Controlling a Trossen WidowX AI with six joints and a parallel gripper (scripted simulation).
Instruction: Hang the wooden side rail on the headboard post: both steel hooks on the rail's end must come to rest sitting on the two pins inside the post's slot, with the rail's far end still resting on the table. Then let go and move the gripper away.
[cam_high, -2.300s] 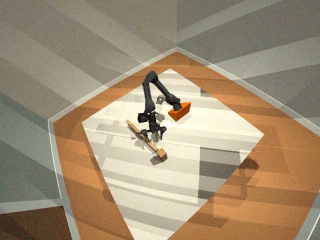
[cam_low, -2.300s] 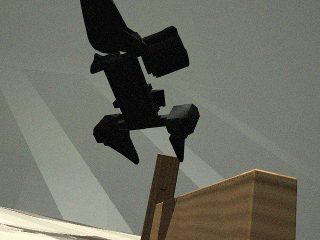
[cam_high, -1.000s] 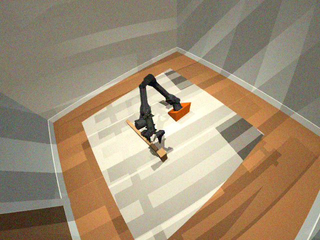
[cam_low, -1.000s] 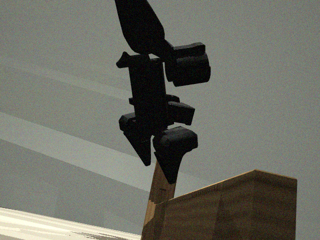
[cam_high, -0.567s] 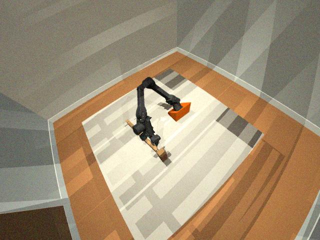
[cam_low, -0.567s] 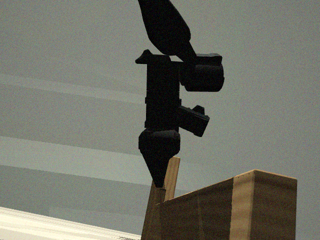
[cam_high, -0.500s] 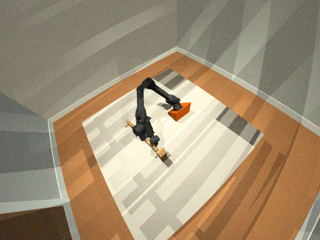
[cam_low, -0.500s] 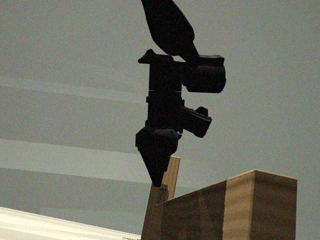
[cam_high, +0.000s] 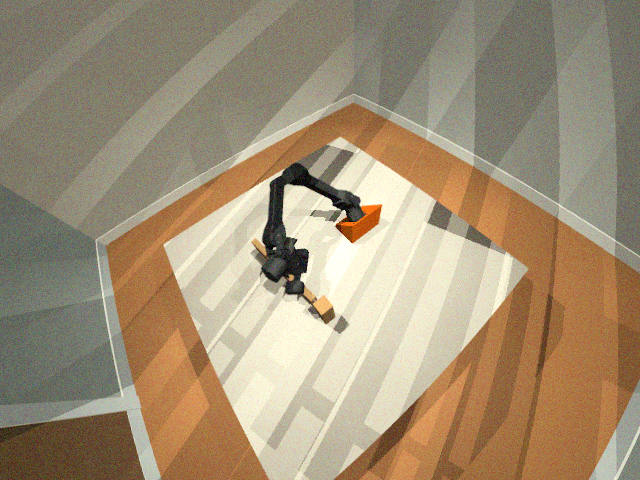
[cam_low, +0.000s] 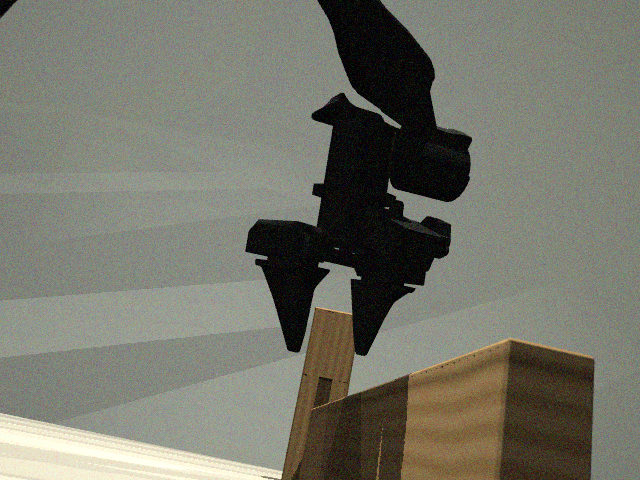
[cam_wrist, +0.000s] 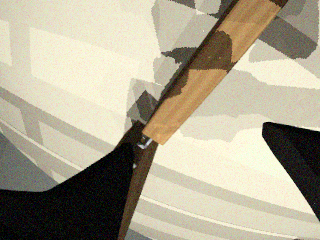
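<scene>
Now: the headboard post 1 cm ahead of my gripper tip, 13 cm to the left of it and 3 cm below it.
</scene>
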